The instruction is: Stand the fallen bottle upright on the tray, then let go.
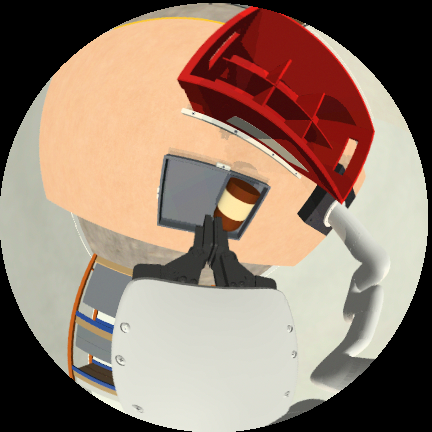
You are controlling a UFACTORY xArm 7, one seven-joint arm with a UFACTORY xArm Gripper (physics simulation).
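Places are measured from the arm's base along level axes (x back, y down, z right), in centimetres.
Pixels of known places: gripper, fingertip midpoint: [209, 225]; arm's base, link origin: [333, 211].
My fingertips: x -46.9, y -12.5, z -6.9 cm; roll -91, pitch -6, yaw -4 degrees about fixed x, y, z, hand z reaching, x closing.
Ahead of a thing's pixels: the offset from my fingertips to its middle. "spot": to the spot under its first point.
The bottle @(dx +7.8, dy +13.7, dz -6.5 cm) [236, 205], brown with a cream label band, is in the right part of the grey tray @(spot: dx -2.8, dy +17.4, dz -5.9 cm) [187, 192]. It looks tipped on its side, with its flat brown end toward the tray's back edge and its other end toward the gripper, partly hidden behind the fingers. My gripper [209, 225] is shut with nothing between its fingers. The fingertips are over the tray's front part, just left of the bottle's near end; whether they touch it I cannot tell.
A large red crate [320, 55] with dividers is at the upper right. A pale strip with screws @(spot: dx +2.2, dy +14.9, dz +10.8 cm) [235, 131] lies between it and the tray. A black block [316, 210] joins a white jointed arm [357, 240] at the right. A shelf unit [71, 325] is at the lower left.
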